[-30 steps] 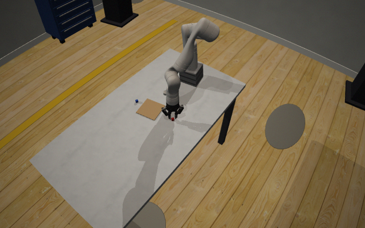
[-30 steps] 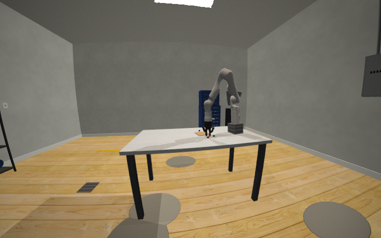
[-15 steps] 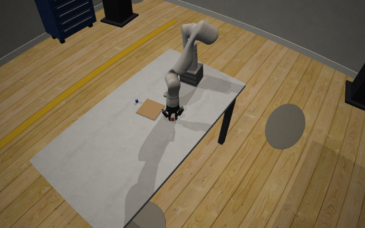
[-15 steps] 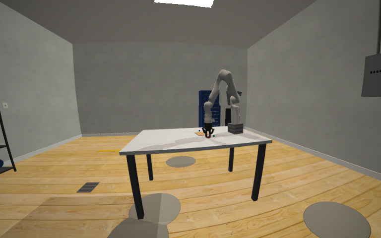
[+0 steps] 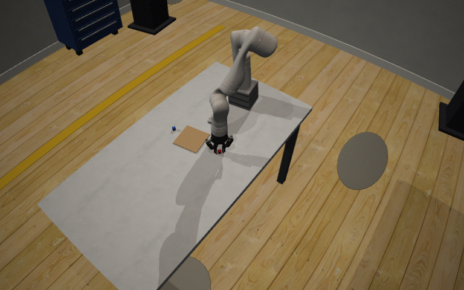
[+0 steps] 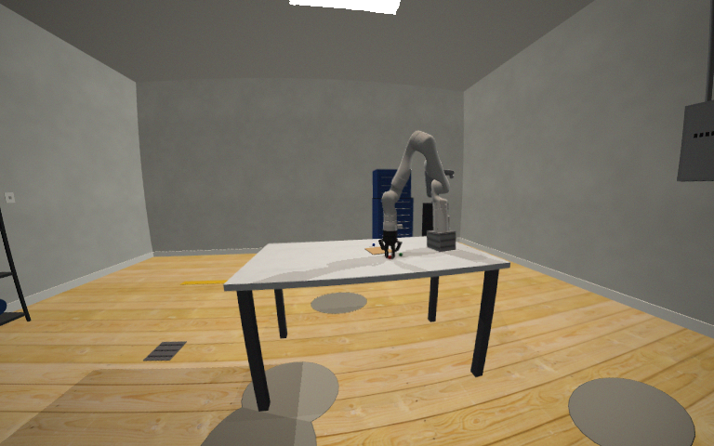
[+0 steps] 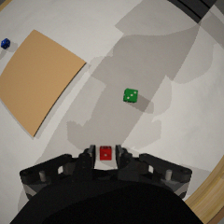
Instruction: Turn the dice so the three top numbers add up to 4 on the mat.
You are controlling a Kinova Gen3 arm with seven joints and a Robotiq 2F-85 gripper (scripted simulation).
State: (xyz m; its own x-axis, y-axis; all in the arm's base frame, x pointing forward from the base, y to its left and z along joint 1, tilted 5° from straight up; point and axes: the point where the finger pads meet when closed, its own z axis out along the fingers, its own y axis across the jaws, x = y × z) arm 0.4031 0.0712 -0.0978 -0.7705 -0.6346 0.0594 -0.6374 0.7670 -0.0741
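Right now the red die is 1 cm below my hand. Round my hand: blue die: 29 cm to the right, 2 cm behind, 1 cm below; then tan mat: 17 cm to the right, 2 cm below, 1 cm behind; then green die: 8 cm behind, 2 cm to the right, 1 cm below.
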